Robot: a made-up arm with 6 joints. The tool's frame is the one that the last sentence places. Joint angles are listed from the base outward.
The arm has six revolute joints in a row. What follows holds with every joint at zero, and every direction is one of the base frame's.
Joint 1 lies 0.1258 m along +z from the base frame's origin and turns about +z.
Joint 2 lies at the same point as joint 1 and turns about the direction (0.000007, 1, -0.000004).
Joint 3 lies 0.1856 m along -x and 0.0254 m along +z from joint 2 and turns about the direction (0.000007, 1, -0.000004).
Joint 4 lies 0.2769 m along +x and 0.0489 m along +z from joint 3 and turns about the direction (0.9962, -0.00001, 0.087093).
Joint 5 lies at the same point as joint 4 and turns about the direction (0.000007, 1, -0.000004).
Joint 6 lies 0.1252 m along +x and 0.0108 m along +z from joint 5 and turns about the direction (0.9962, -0.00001, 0.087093).
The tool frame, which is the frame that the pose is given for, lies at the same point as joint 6; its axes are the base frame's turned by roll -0.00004, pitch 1.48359 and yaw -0.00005 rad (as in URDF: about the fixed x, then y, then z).
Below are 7 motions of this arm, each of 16 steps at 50 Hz.
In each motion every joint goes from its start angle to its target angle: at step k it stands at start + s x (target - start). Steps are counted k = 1, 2, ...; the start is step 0. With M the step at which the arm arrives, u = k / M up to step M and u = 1 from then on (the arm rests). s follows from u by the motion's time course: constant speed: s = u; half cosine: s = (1 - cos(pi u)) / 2; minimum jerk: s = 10 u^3 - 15 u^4 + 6 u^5.
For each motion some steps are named. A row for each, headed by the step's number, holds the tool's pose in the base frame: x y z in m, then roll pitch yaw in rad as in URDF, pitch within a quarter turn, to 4 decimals.
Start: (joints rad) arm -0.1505 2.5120 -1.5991 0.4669 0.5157 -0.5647
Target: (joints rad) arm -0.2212 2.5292 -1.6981 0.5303 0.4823 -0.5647
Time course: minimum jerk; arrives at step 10
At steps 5, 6, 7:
5: 0.4200 -0.0496 -0.0828 2.9534 0.3643 3.0795
6: 0.4248 -0.0559 -0.0790 2.9494 0.3852 3.0549
7: 0.4288 -0.0613 -0.0758 2.9456 0.4027 3.0339

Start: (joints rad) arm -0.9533 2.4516 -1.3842 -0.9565 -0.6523 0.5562
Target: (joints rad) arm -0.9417 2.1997 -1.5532 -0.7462 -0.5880 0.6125
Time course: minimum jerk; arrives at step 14
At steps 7, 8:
7: 0.3194 -0.3503 0.0296 -3.0903 1.2747 2.7222
8: 0.3232 -0.3578 0.0530 -3.0765 1.3265 2.7116

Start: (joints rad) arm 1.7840 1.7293 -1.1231 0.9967 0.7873 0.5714
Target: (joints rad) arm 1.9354 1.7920 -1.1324 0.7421 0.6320 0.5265
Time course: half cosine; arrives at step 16
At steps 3, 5, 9, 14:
3: -0.1524 0.3377 0.0984 2.4281 -0.3977 -2.3969
5: -0.1564 0.3362 0.0936 2.4426 -0.3572 -2.3744
9: -0.1671 0.3320 0.0812 2.4788 -0.2472 -2.3056
14: -0.1777 0.3280 0.0704 2.5115 -0.1413 -2.2289

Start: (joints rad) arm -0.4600 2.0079 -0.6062 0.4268 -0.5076 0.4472
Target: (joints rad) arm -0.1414 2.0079 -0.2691 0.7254 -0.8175 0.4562
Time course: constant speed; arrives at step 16
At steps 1, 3, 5, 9, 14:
1: 0.2340 -0.1402 -0.0759 2.6633 0.5959 1.6305
3: 0.2257 -0.1294 -0.0797 2.6757 0.5999 1.6363
5: 0.2165 -0.1195 -0.0830 2.6902 0.6066 1.6436
9: 0.1959 -0.1026 -0.0877 2.7253 0.6284 1.6633
14: 0.1669 -0.0875 -0.0898 2.7798 0.6715 1.6998

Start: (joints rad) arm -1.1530 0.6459 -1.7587 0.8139 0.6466 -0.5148
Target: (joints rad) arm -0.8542 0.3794 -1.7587 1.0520 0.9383 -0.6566
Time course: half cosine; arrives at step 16
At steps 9, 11, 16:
9: 0.0355 0.0816 0.5866 -0.4906 0.8566 -0.7679
11: 0.0214 0.1059 0.5790 -0.5723 0.8320 -0.7395
16: 0.0004 0.1337 0.5678 -0.6743 0.7962 -0.7050

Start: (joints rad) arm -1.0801 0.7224 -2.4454 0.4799 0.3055 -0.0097
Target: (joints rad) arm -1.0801 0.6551 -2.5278 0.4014 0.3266 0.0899
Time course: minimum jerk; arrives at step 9
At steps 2, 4, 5, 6, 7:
2: -0.0852 0.1964 0.6566 -0.1141 0.0822 -0.6305
4: -0.0953 0.2142 0.6492 -0.1269 0.0466 -0.6247
5: -0.1017 0.2255 0.6440 -0.1352 0.0236 -0.6206
6: -0.1075 0.2356 0.6390 -0.1427 0.0029 -0.6167
7: -0.1116 0.2428 0.6353 -0.1481 -0.0120 -0.6137

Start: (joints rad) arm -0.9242 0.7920 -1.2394 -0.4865 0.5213 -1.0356
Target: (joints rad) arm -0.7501 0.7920 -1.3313 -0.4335 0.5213 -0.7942
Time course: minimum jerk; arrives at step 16
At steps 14, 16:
14: 0.1440 -0.1711 0.4772 -1.4160 0.4163 -2.4740
16: 0.1443 -0.1705 0.4777 -1.4142 0.4210 -2.4694

